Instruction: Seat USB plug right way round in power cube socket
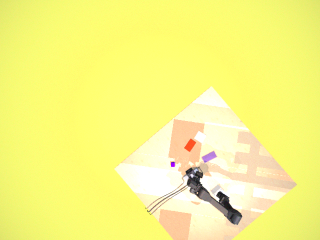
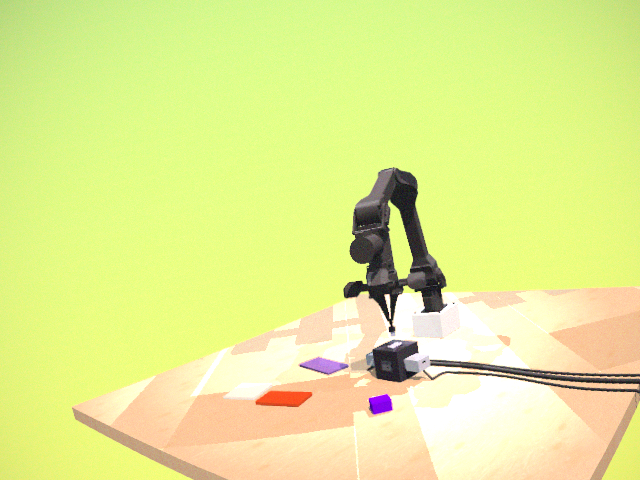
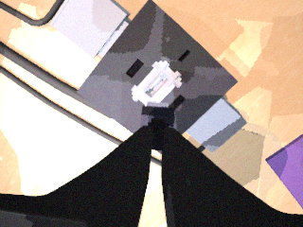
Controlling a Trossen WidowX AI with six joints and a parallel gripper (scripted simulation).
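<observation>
My gripper tip is now 2 cm above the usb plug. From my gripper tip the other things lie so: usb socket 7 cm below; then purple block 19 cm ahead, 5 cm to the left, 12 cm below; then purple flat tile 5 cm behind, 24 cm to the right, 13 cm below.
</observation>
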